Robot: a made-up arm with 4 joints.
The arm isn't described. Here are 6 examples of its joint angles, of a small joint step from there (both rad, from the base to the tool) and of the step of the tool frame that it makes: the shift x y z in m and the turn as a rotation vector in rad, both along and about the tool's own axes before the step.
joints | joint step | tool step
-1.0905 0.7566 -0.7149 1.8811 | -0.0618 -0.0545 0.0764 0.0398 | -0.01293 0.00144 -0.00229 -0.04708 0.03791 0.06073
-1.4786 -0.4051 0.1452 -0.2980 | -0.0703 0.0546 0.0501 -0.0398 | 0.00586 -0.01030 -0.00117 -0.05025 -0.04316 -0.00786
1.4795 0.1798 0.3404 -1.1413 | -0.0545 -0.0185 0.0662 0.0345 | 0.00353 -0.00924 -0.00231 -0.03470 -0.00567 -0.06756
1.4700 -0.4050 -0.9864 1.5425 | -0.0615 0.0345 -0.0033 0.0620 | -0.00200 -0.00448 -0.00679 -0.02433 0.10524 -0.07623
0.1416 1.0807 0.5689 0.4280 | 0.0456 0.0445 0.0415 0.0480 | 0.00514 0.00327 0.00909 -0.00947 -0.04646 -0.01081
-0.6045 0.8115 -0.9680 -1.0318 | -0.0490 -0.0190 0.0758 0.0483 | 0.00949 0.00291 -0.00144 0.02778 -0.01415 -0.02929
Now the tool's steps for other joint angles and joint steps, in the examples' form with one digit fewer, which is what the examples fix.
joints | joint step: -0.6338 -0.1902 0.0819 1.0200 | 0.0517 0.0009 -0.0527 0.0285
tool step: -0.0036 -0.0037 -0.0051 -0.0518 0.0064 -0.0013
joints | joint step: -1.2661 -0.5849 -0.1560 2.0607 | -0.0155 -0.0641 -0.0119 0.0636
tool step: -0.0054 -0.0035 -0.0038 -0.0420 0.0899 -0.0074
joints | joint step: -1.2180 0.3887 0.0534 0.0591 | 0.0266 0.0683 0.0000 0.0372
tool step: 0.0009 -0.0046 -0.0006 -0.0703 -0.0042 -0.0012
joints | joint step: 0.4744 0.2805 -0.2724 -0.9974 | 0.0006 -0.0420 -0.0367 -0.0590
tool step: -0.0017 0.0051 0.0025 0.0409 -0.0320 0.0158
